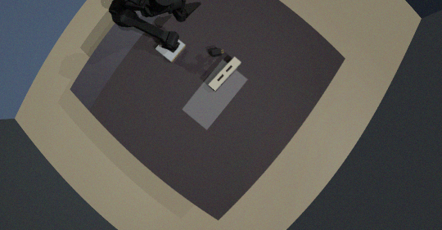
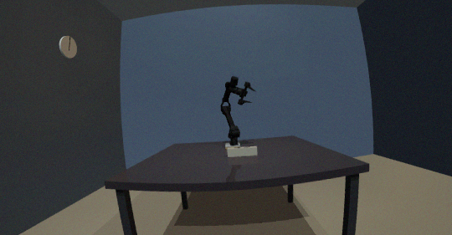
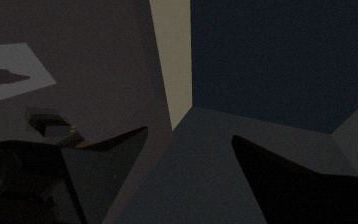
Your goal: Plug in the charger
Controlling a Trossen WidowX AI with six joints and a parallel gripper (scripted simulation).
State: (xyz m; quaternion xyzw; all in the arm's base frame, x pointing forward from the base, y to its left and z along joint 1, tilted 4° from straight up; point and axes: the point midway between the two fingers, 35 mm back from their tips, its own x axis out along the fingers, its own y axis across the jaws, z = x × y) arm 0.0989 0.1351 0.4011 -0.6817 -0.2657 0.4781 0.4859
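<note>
The two-prong charger lies 10 cm ahead of my gripper tip, 6 cm to the right of it and 39 cm below it.
</note>
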